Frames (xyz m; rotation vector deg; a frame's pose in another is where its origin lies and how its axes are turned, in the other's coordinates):
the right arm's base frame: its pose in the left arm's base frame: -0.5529 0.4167 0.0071 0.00 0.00 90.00
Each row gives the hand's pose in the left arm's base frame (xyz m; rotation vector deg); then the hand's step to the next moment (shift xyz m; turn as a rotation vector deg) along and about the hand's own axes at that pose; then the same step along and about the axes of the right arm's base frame.
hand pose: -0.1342 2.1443 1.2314 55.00 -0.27 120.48
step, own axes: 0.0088 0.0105 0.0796 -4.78 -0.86 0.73
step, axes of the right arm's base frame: -0.0258 -0.0398 0.0654 -2.85 -2.88 -2.77
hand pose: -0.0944 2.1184 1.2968 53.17 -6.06 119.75
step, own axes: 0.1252 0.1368 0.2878 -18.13 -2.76 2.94
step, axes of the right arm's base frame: -0.1154 -0.0200 0.3217 -11.19 -10.68 -10.28
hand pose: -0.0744 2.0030 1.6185 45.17 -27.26 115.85
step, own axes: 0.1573 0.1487 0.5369 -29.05 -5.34 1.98
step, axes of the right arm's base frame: -0.3041 0.0023 0.4926 -15.82 -16.94 -18.42
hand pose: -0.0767 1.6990 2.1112 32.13 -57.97 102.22
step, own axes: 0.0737 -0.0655 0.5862 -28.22 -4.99 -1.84
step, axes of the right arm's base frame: -0.4385 0.0107 0.4012 -12.27 -16.52 -20.03
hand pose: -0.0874 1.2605 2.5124 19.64 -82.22 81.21
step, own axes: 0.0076 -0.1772 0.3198 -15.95 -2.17 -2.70
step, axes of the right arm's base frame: -0.3167 0.0090 0.1825 -5.34 -9.58 -12.09
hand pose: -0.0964 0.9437 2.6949 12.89 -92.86 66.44
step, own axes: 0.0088 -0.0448 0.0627 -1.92 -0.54 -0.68
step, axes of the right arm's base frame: -0.0672 0.0145 0.0358 -0.51 -1.56 -1.32
